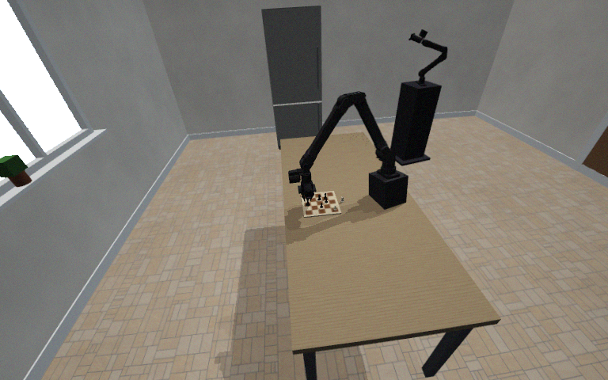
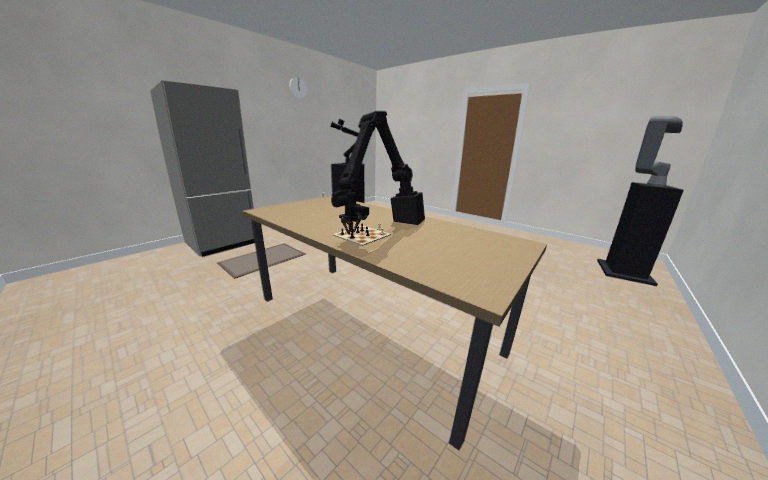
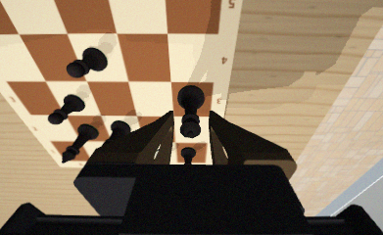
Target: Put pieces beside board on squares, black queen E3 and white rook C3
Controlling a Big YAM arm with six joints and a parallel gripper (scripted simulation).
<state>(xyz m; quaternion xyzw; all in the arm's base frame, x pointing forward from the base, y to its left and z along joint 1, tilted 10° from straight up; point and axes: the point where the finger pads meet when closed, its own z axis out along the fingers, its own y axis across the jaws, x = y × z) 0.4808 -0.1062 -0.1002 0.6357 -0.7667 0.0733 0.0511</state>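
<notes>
Now: the black queen 10 mm to the left of my hand. Also, from my hand: chessboard (70 mm behind, 20 mm to the left, 30 mm below).
</notes>
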